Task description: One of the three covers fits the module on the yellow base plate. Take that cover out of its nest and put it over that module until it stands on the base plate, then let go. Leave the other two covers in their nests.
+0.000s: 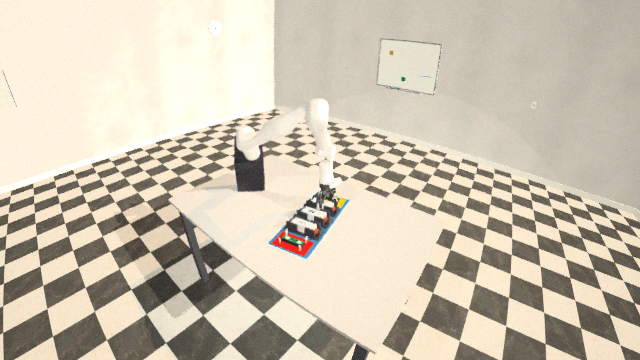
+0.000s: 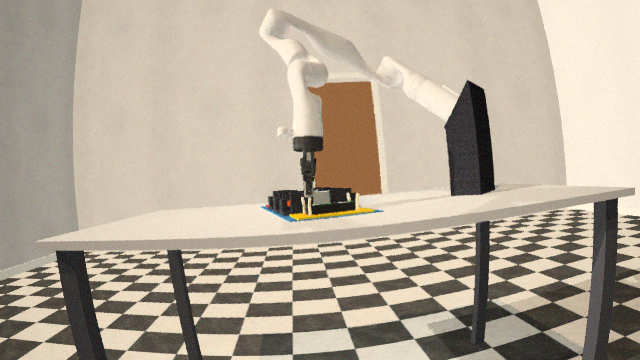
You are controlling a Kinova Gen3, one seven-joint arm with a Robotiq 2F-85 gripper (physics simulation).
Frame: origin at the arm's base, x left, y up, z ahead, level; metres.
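Seen in the pictures: gripper, fingertip midpoint: [image 1: 326,204] [image 2: 308,197]; arm's base at its link origin: [image 1: 252,152] [image 2: 458,113].
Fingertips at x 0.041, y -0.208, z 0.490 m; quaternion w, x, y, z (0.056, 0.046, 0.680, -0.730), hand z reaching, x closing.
Note:
Pixels of each thing's middle, then the offset from my fingertips to it. "pt": a spot on its surface instead. Level surfaces: height alone.
- middle cover at a spot on its surface: [image 1: 314,216] pt dx -0.147, dy +0.015, dz +0.009 m
- far cover at the middle of its body: [image 2: 317,199] [image 1: 322,205] dx -0.002, dy -0.009, dz -0.023 m
- yellow base plate at the middle of its body: [image 2: 331,213] [image 1: 329,199] dx +0.106, dy -0.035, dz -0.031 m
- green module at a spot on its surface: [image 1: 293,240] pt dx -0.328, dy -0.013, dz +0.004 m
- pale table at its surface level: dy -0.039 m
Three white-and-black covers stand in black nests in a row. The cover nearest the red plate [image 1: 303,227] and the middle cover [image 1: 314,216] stand apart from the gripper. The far cover [image 1: 328,204] [image 2: 321,196] is next to the yellow base plate [image 1: 342,202] [image 2: 350,214] and is partly hidden by the fingers. The module [image 2: 332,205] on the yellow plate is dark with a green top edge, between pale posts. My gripper [image 1: 325,199] [image 2: 308,192] is open and points down, with its fingertips low at the far cover. Whether they touch it cannot be told.
A red plate [image 1: 310,248] with a green module [image 1: 293,240] and white posts is at the near end of the blue board [image 1: 330,225] [image 2: 286,217]. The board lies on the pale table [image 1: 380,240] [image 2: 175,225]. The arm's black pedestal [image 1: 250,175] [image 2: 467,150] stands on the table.

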